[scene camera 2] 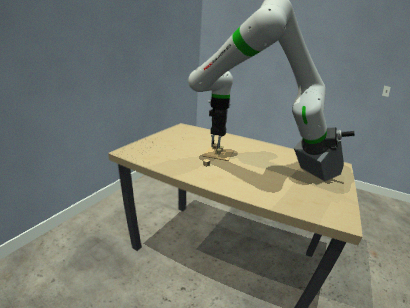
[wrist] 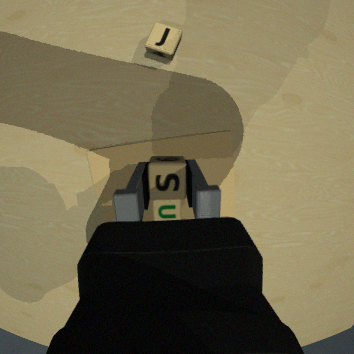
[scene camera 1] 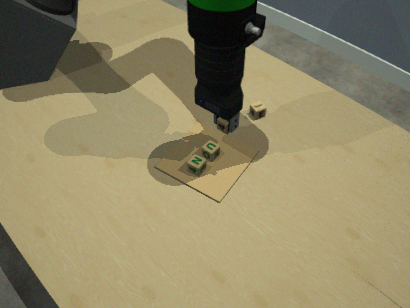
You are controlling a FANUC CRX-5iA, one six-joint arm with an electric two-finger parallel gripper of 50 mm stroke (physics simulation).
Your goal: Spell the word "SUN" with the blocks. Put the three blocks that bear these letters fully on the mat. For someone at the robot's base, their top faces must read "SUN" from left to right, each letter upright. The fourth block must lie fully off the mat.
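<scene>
My gripper (scene camera 1: 226, 123) (scene camera 2: 216, 145) (wrist: 166, 174) is shut on the S block (scene camera 1: 223, 125) (wrist: 167, 183), held raised above the mat's back right part in scene view 1. The S faces up and looks sideways in the wrist view. The U block (scene camera 1: 210, 150) (wrist: 167, 210) and the N block (scene camera 1: 196, 164) stand on the mat (scene camera 1: 220, 194) (wrist: 100, 162), close beside each other, with green letters up. The N block is hidden in the wrist view, and the U block is partly covered. The J block (scene camera 1: 258, 110) (scene camera 2: 206, 163) (wrist: 163, 40) lies off the mat.
The wooden table (scene camera 1: 300, 225) (scene camera 2: 165, 150) carries the robot's dark base (scene camera 1: 35, 45) (scene camera 2: 322, 162) at one end. Shadows of the arm cover much of the mat and the table around it. The J block stands beyond the mat's edge on the held block's far side from the U.
</scene>
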